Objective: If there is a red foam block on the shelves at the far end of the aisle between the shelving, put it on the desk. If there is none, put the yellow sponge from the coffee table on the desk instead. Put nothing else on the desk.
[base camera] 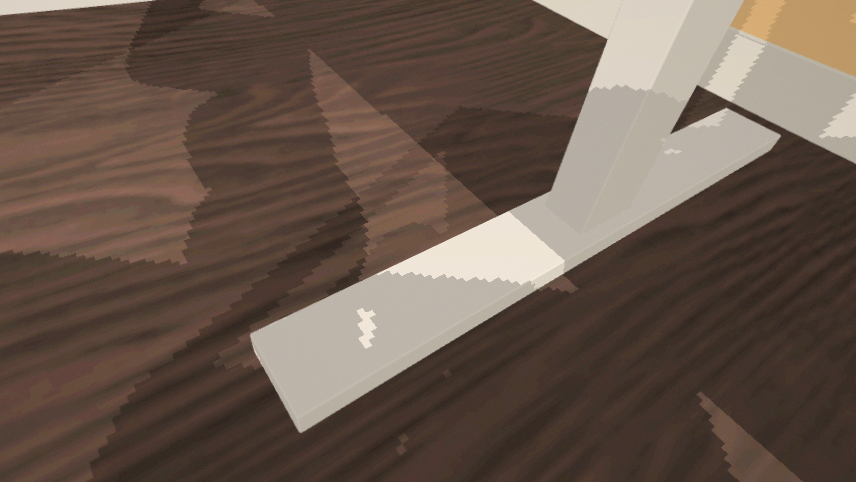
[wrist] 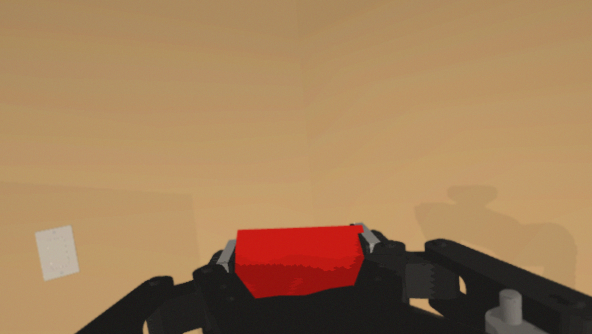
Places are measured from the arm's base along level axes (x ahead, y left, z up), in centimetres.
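Pixels of known places: gripper, fingertip midpoint: (wrist: 298, 248).
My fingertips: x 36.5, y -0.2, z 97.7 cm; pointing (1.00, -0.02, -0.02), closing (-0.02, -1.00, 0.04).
Observation:
Ahead of a thing's pixels: the offset from my fingertips to its top centre. Level surfaces: height alone.
My gripper (wrist: 298, 248) is shut on a red foam block {dx -3.8, dy +0.2, dz +1.8 cm} (wrist: 299, 250) at the lower middle of the wrist view, with a finger against each side of it. In the base camera view a white leg with a long flat foot (base camera: 455, 281) stands on the floor close in front; it looks like a desk leg, but no table top shows. The shelves, the coffee table and the yellow sponge do not show in either view.
The dark wood floor {dz -137.3 cm} (base camera: 179, 311) bears patches of light and shadow. A tan wall (base camera: 802, 35) with a white skirting board (base camera: 772, 83) is at the upper right. In the wrist view are tan walls meeting in a corner and a white wall plate {dx +51.3, dy +52.8, dz -9.6 cm} (wrist: 57, 252).

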